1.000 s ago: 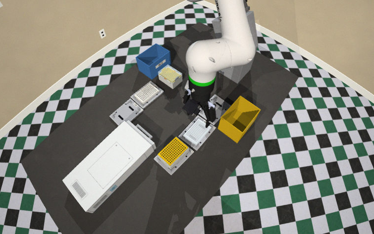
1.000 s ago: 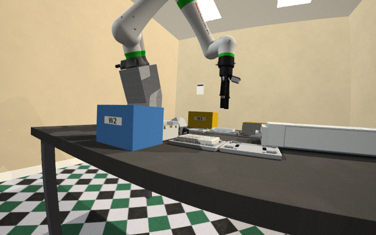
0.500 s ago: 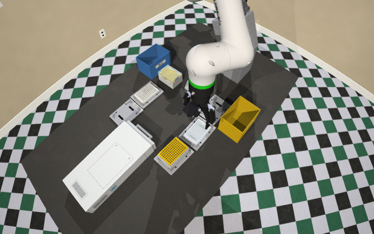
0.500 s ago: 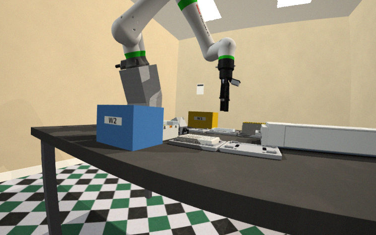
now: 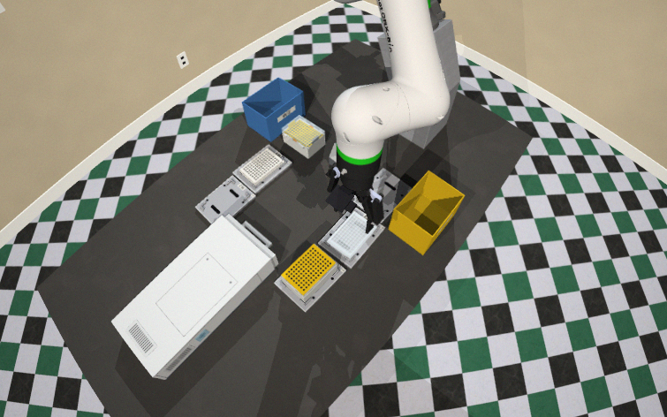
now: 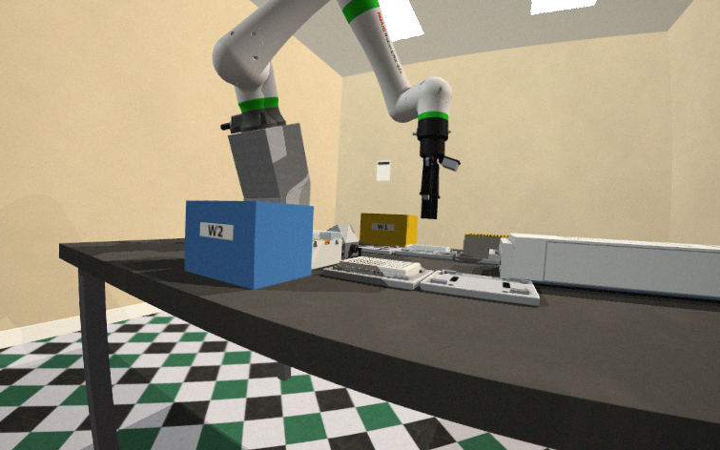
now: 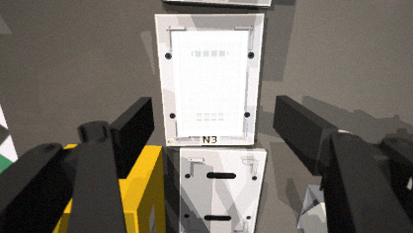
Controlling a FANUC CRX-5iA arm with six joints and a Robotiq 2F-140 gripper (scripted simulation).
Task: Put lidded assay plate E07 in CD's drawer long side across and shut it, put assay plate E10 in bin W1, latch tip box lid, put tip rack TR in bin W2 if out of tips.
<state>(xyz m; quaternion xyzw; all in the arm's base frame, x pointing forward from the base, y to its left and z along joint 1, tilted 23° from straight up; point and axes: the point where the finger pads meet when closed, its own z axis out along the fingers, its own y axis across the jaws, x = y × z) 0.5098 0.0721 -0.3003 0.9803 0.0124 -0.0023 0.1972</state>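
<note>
Now: hand 130 mm above the nest N3. The rest, counted from my hand: yellow bin W1: 180 mm behind, 130 mm to the left, 90 mm below; DONE key box: 200 mm behind, 190 mm to the right, 80 mm below; yellow tip rack TR: 170 mm ahead, 80 mm below, 10 mm to the right.
</note>
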